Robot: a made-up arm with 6 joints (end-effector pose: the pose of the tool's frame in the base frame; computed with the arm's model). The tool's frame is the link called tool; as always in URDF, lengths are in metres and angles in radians. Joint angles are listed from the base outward.
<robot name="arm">
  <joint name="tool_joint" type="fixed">
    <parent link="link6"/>
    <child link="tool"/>
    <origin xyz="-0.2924 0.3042 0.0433" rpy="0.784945 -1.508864 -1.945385"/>
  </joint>
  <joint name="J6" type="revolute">
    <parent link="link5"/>
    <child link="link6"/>
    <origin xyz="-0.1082 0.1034 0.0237" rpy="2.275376 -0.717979 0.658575"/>
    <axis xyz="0 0 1"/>
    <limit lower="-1.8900" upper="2.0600" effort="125" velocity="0.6"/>
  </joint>
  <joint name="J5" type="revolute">
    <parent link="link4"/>
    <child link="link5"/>
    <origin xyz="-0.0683 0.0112 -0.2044" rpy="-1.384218 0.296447 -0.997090"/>
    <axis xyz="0 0 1"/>
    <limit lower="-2.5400" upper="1.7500" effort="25" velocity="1.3"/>
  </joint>
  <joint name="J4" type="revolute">
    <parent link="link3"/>
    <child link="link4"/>
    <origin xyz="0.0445 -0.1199 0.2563" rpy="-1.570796 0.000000 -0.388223"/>
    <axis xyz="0 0 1"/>
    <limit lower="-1.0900" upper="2.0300" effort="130" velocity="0.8"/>
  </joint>
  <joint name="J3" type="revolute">
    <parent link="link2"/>
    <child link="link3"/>
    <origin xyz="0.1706 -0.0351 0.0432" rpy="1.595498 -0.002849 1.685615"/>
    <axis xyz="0 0 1"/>
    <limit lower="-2.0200" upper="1.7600" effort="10" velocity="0.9"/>
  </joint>
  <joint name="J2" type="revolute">
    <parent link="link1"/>
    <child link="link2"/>
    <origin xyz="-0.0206 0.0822 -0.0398" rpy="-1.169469 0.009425 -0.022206"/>
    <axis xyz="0 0 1"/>
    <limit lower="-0.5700" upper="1.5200" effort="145" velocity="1.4"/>
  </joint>
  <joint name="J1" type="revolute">
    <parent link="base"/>
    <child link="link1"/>
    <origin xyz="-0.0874 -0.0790 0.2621" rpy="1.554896 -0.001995 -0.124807"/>
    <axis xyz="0 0 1"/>
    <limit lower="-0.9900" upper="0.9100" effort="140" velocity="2.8"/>
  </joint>
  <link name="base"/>
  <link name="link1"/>
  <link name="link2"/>
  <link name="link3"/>
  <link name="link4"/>
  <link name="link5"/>
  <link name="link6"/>
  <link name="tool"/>
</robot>
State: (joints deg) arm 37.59 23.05 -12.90 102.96 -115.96 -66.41
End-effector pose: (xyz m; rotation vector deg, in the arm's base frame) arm 0.2855 -0.2247 0.5512 19.16 -61.23 61.75
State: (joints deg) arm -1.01 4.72 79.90 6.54 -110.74 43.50
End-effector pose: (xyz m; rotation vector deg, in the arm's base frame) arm 0.3129 0.5543 0.0546 -132.27 94.98 57.18
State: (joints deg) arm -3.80 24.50 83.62 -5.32 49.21 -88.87
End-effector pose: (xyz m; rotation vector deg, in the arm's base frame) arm 0.0303 0.3379 0.7445 -34.79 -13.79 60.51
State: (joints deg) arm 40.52 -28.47 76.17 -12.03 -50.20 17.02
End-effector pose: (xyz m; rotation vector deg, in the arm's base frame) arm 0.0842 0.0627 0.1522 115.40 -70.05 -37.45
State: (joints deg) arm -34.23 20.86 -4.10 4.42 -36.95 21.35
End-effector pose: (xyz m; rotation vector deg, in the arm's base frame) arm 0.1605 -0.3399 0.0253 43.17 1.53 9.28
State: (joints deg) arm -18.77 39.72 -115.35 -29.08 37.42 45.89
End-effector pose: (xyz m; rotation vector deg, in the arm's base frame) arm 0.1544 0.1228 0.6501 -64.36 -32.23 -16.27
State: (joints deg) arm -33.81 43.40 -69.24 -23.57 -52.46 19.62
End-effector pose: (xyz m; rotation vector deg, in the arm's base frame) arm 0.2061 -0.3460 0.2701 0.70 -51.79 35.68
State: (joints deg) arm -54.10 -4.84 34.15 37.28 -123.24 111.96
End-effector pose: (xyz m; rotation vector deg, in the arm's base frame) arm 0.3374 0.3142 -0.5068 -121.50 104.79 0.26
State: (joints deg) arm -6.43 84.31 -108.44 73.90 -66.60 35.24
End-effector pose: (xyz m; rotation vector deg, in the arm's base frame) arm 0.3177 0.4421 1.0618 -45.21 -0.06 106.69
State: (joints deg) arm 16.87 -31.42 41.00 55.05 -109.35 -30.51
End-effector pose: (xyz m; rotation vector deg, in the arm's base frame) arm 0.1460 -0.1180 -0.0790 85.94 -81.83 -38.16
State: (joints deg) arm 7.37 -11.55 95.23 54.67 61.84 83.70
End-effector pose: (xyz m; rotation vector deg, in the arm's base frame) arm 0.7443 -0.1166 0.2269 93.44 20.45 66.87
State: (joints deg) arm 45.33 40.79 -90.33 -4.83 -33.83 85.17
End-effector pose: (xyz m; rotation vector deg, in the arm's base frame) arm -0.1380 -0.2901 1.0949 -27.83 -60.93 65.92
